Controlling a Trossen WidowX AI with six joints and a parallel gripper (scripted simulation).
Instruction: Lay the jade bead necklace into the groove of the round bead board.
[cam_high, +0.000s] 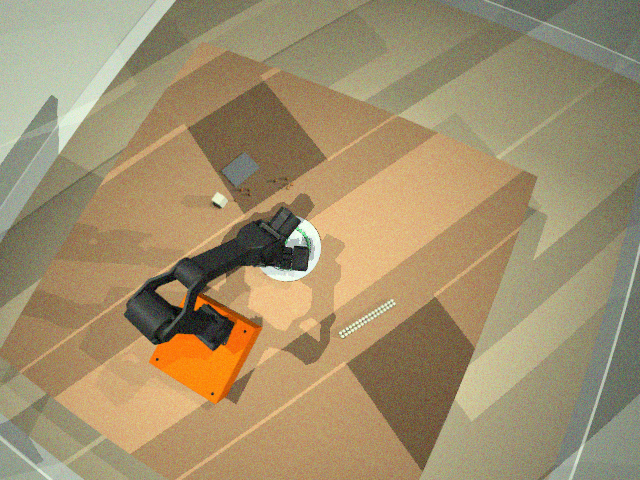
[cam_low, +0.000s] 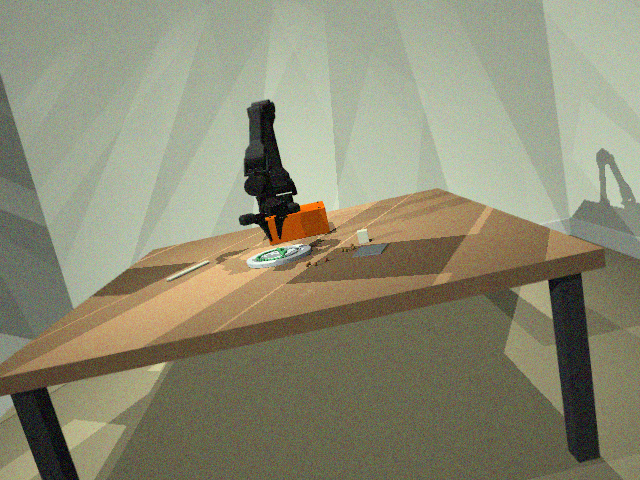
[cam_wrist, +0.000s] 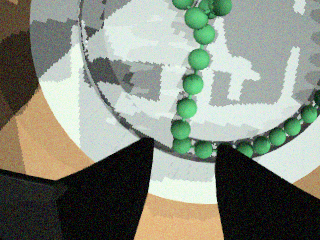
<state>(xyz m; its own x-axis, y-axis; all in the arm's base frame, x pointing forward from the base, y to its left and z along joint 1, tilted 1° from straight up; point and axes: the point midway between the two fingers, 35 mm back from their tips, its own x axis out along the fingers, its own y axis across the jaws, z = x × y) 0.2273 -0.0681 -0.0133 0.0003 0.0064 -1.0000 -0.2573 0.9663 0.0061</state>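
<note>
Right now my gripper tip is 50 mm short of the round bead board and 40 mm above it. The rest, counted from my gripper tip: grey flat plate: 240 mm to the left, 240 mm ahead, 40 mm below; then small white cube: 250 mm to the left, 120 mm ahead, 30 mm below.
</note>
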